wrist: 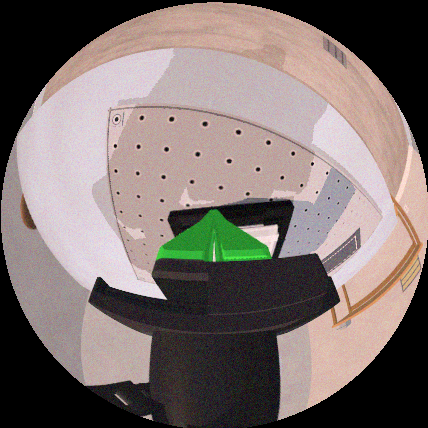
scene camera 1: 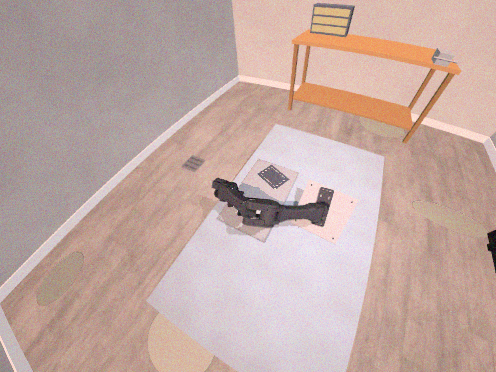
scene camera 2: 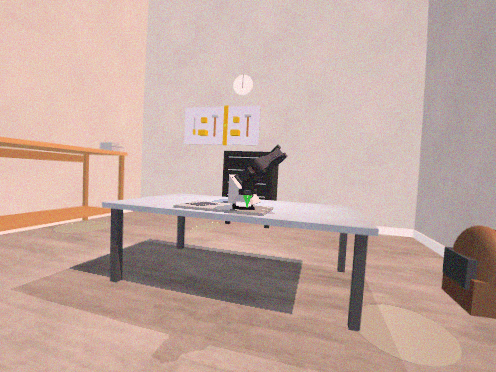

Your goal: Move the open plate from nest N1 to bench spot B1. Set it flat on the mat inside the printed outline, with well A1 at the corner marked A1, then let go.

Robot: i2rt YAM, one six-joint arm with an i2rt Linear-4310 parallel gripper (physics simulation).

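Frame: origin at the arm's base, x ahead, y left, z up, level; metres.
Seen in the pictures: gripper, fingertip midpoint: (wrist: 213, 215) (scene camera 2: 247, 207); arm's base, origin of the base link: (scene camera 1: 322, 207).
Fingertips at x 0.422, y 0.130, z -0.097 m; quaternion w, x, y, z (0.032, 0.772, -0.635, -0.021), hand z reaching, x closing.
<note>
Pixels of each thing's top centre, then the offset from my fingertips to it. "spot": a spot on its surface instead. Level surfaces: height alone.
- black nest, middle of its top: (wrist: 234, 265) (scene camera 2: 243, 204) dz +0.006, dx -0.070, dy -0.040 m
- white open plate, middle of its top: (wrist: 235, 271) dz +0.014, dx -0.071, dy -0.040 m
- beige dotted mat, its level: dz -0.012 m
- dark printed rectangle, surface spot: (wrist: 345, 249) spot: dz -0.010, dx -0.051, dy -0.302 m
- light grey table, its level: dz -0.025 m
My gripper (scene camera 2: 246, 202) (wrist: 213, 215) has green fingers and is shut with nothing between them. It hangs just above the black nest (wrist: 231, 209) (scene camera 2: 243, 207), tips pointing down. The white open plate (wrist: 263, 235) lies in the nest, mostly hidden behind my fingers. The nest stands on a beige dotted mat (wrist: 179, 159) (scene camera 1: 252, 176) (scene camera 2: 261, 211). A dark printed rectangle (scene camera 1: 273, 176) (wrist: 345, 249) lies on the far end of the mat with nothing on it. In scene camera 1 my arm (scene camera 1: 269, 212) hides the nest and the plate.
The mat lies on a light grey table (scene camera 1: 283, 295) (scene camera 2: 320, 218). My arm's base stands on a pale board (scene camera 1: 342, 210). An orange shelf (scene camera 1: 357, 44) stands by the far wall, and a black chair (scene camera 2: 235, 166) stands behind the table.
</note>
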